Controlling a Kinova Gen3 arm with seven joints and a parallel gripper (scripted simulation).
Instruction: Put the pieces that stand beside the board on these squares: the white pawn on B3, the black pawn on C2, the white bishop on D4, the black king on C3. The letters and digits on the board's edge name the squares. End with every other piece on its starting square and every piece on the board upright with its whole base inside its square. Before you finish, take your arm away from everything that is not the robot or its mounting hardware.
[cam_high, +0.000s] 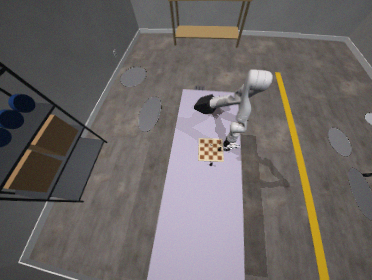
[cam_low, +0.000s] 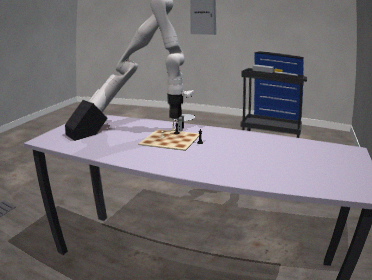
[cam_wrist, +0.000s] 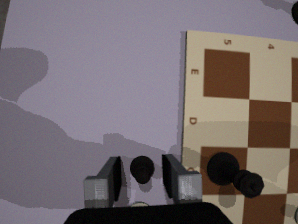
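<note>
The black pawn lies 1 cm below my hand. The rest, counted from my hand: white pawn (14 cm to the right); chessboard (3 cm ahead, 14 cm to the right, 2 cm below); white bishop (4 cm behind, 1 cm to the right).
</note>
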